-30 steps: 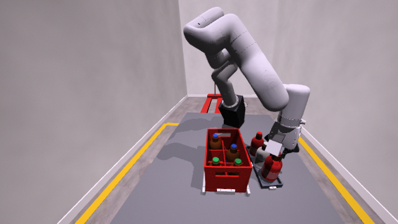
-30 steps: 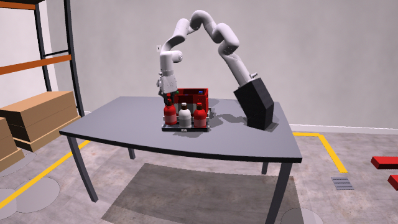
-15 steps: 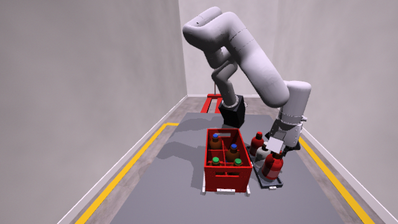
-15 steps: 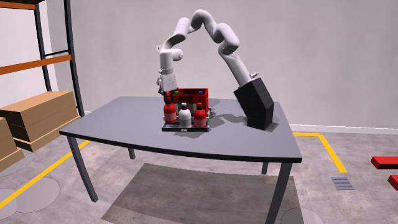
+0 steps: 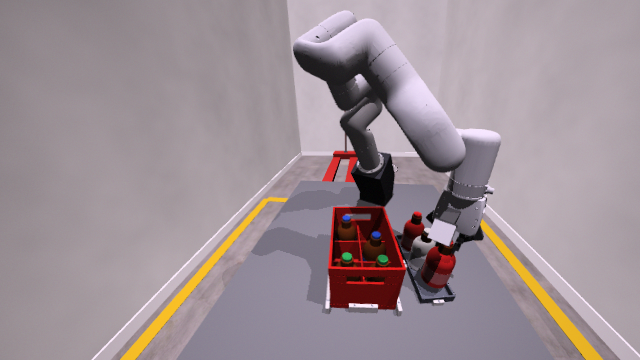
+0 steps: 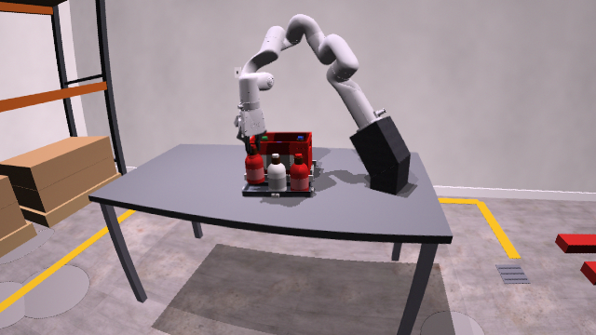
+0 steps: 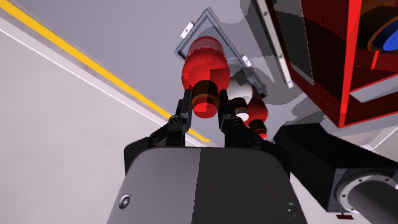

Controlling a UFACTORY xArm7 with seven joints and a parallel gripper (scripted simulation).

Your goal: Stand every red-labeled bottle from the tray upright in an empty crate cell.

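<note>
Now: hand 110 mm above the white bottle and 90 mm past it. Round my hand: red crate (220 mm to the right, 110 mm below, 80 mm behind); then dark tray (180 mm below, 90 mm behind).
</note>
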